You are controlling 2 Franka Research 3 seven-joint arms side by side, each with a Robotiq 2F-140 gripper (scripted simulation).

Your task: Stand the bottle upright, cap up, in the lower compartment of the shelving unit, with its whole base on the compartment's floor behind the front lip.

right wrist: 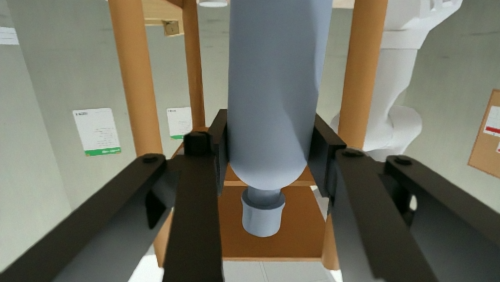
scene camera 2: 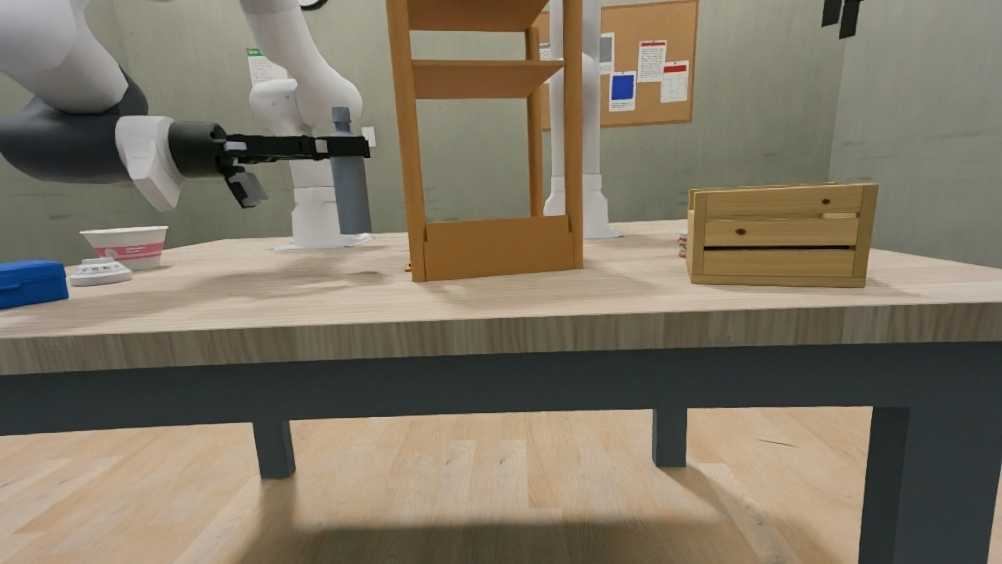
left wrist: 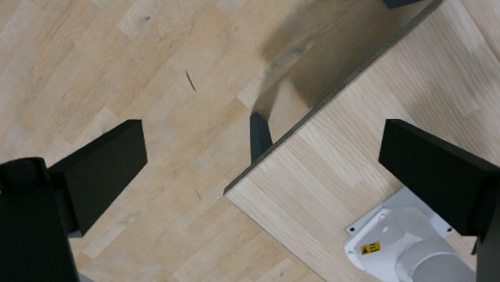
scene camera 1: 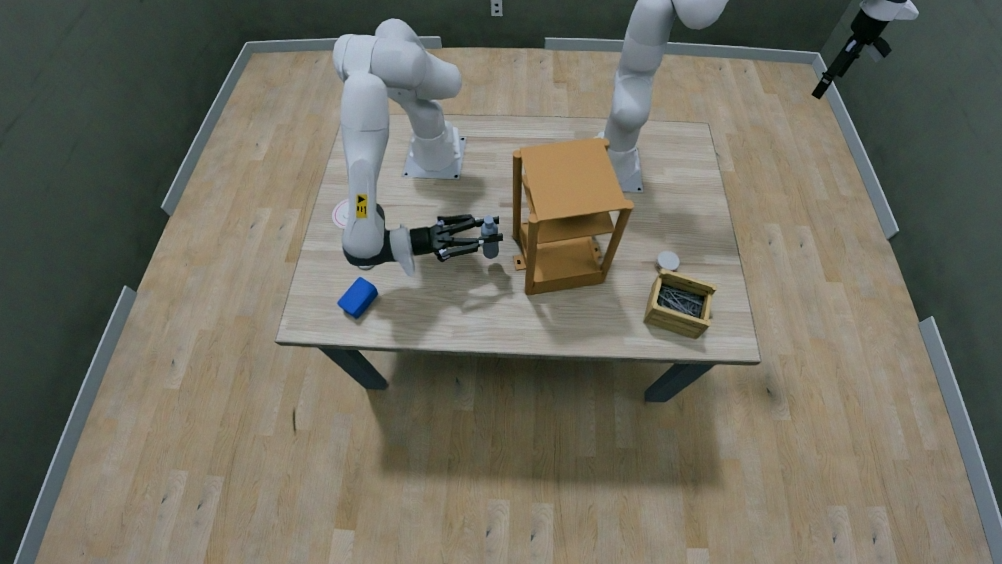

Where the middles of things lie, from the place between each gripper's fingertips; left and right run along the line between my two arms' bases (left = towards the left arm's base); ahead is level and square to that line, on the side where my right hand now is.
Now: the orange-brown shelving unit (scene camera 2: 479,248) 20 cm to the left of my right hand and 4 cm behind it. From my right hand the other things lie so: blue box (scene camera 1: 359,296) (39 cm to the right, 17 cm ahead, 16 cm below); blue-grey bottle (scene camera 2: 348,172) (1 cm below).
Now: the orange-brown shelving unit 41 cm ahead of my left hand (scene camera 1: 827,85), 73 cm to the right of it and 22 cm below it. Also, from my left hand: blue-grey bottle 45 cm ahead, 93 cm to the right, 23 cm below.
